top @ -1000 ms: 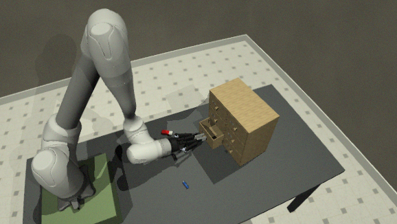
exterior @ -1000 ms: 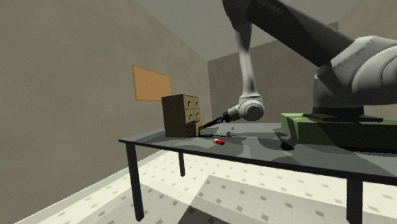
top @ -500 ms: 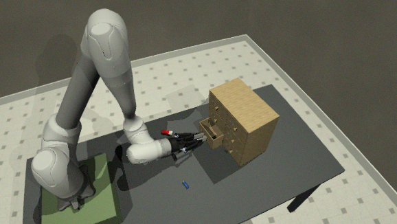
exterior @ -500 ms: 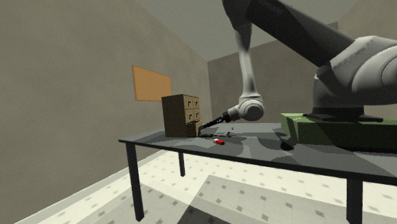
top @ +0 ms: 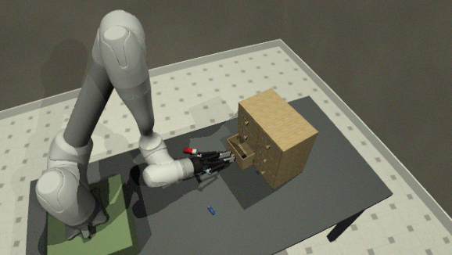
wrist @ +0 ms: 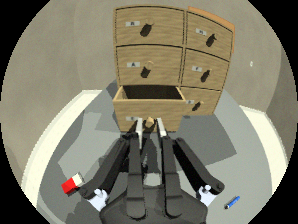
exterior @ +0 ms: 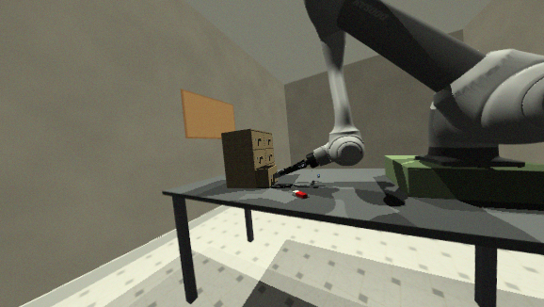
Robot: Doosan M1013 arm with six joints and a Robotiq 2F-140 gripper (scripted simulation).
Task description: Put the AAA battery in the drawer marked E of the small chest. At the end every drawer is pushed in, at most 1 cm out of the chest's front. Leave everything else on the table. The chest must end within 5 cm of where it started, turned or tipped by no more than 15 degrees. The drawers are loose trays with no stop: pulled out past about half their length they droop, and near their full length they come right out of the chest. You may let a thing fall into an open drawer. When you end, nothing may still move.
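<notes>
The AAA battery is 180 mm behind my hand, 190 mm to the right of it and 60 mm below it. The rest, counted from my hand: red-and-white object: 120 mm behind, 160 mm to the left, 50 mm below; then dark cylinder: 160 mm behind, 10 mm to the right, 50 mm below.
</notes>
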